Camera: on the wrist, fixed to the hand. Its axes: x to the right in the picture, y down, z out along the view.
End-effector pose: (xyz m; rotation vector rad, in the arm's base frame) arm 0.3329 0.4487 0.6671 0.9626 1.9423 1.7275
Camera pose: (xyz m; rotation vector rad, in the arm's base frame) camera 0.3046 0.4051 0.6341 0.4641 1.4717 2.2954
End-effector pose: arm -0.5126 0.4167 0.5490 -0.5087 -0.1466 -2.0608
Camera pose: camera -0.5522 0.4366 0.5063 -0.5284 0.6095 -2.2024
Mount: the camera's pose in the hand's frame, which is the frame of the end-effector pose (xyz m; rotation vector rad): -0.0160 -0.0396 -0.0443 -0.5589 0.2944 -0.0599
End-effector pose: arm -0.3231 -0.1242 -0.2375 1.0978 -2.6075 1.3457
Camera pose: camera -0.3008 -0.0984 -0.1863 0.8075 -2.4655 0.6316
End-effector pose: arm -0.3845 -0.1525 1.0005 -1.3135 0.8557 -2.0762
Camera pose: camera -0.4230 -0.1049 1.0064 -1.3196 1.6336 -2.1970
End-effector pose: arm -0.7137 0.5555 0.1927 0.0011 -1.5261 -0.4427
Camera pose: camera -0.6819 0.5115 0.1638 -0.3117 -1.0781 -0.8662
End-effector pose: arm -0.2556 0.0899 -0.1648 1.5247 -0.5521 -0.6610
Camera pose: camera -0.2380 0.1352 -0.2025 1.0828 -0.0809 -0.5624
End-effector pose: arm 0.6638 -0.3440 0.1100 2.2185 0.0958 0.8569
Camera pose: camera 0.6318 -0.2931 0.0969 1.5576 0.0533 1.0270
